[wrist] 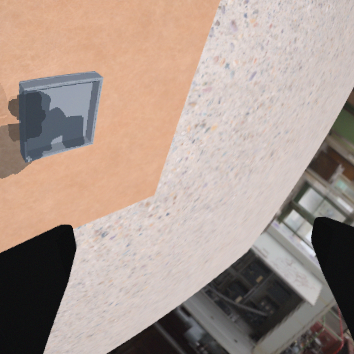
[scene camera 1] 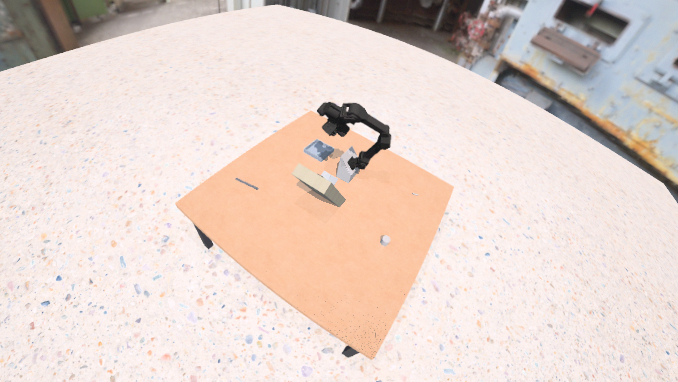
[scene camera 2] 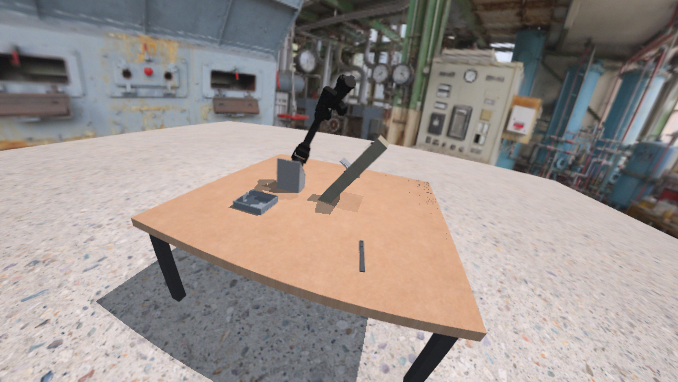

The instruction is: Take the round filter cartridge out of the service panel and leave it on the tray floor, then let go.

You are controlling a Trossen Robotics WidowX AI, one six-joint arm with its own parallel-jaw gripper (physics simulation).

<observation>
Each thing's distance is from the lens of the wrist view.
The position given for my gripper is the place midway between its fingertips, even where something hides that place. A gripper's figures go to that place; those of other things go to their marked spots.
my gripper [wrist: 196,235]: 0.10 m
grey tray [wrist: 57,113]: 0.57 m
</observation>
